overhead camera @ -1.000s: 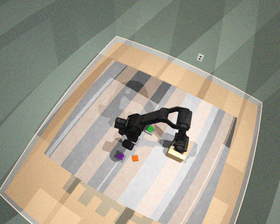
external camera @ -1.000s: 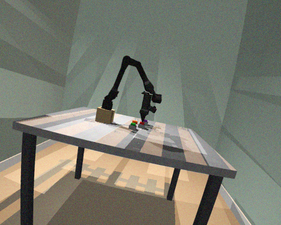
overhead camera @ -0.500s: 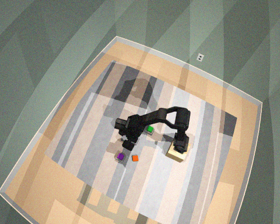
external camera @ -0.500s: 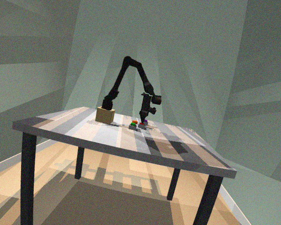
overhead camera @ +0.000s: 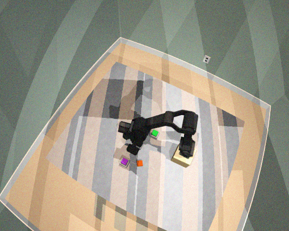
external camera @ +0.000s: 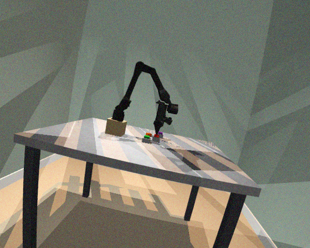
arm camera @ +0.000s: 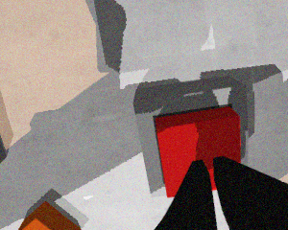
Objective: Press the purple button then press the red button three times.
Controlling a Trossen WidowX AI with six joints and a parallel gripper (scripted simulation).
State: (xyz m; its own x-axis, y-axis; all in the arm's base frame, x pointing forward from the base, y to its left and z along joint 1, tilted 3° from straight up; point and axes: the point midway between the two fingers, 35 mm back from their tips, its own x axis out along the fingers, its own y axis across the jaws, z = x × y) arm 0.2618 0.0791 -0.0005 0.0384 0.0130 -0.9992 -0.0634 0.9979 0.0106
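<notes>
My gripper tip is 10 mm above the red button. From my gripper tip the other things lie so: small orange block 70 mm behind, 100 mm to the left, 30 mm below; green button 50 mm behind, 110 mm to the right, 10 mm below; purple button 10 mm ahead, 140 mm to the left, 10 mm below.
</notes>
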